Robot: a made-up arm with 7 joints.
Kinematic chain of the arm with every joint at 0, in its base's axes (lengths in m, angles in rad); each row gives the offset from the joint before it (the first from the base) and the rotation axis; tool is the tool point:
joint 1: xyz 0 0 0.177 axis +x
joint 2: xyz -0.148 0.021 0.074 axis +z
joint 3: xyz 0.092 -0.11 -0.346 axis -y
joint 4: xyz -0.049 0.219 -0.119 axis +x
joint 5: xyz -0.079 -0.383 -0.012 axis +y
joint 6: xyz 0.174 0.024 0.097 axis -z
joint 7: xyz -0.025 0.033 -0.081 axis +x
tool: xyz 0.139 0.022 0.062
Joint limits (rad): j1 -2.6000..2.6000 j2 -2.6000..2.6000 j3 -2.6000..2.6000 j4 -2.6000..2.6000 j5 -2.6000..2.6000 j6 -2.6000..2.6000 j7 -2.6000..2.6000
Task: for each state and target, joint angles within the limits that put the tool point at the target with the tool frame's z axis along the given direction. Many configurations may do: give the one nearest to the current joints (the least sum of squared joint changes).
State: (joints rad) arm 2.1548 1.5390 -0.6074 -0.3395 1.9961 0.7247 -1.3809
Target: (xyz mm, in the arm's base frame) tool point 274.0 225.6 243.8 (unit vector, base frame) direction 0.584 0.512 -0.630
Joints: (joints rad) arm 1.4218 1.9912 -0.6314 -0.7235 1.7396 1.1832 -1.6586
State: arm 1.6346 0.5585 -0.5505 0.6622 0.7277 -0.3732 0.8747
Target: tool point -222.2 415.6 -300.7 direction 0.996 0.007 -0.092
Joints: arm 0.8125 0.5159 -0.8459 0.6986 0.6399 -0.2410 0.0456
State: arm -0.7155 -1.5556 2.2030 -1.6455 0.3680 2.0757 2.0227
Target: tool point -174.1 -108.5 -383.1 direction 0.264 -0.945 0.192
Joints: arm -0.2435 -1.7646 2.6000 -1.4337 0.9646 2.1345 2.0151
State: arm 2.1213 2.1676 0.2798 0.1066 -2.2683 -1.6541 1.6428
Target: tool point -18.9 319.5 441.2 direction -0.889 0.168 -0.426
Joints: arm 2.4500 1.4539 0.5480 -0.1645 -2.2566 -2.4297 1.6966
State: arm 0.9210 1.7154 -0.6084 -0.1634 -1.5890 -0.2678 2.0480
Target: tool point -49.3 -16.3 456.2 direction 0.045 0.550 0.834
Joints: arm 1.5119 2.0582 -1.0422 -0.2541 -1.9801 0.1459 2.5781
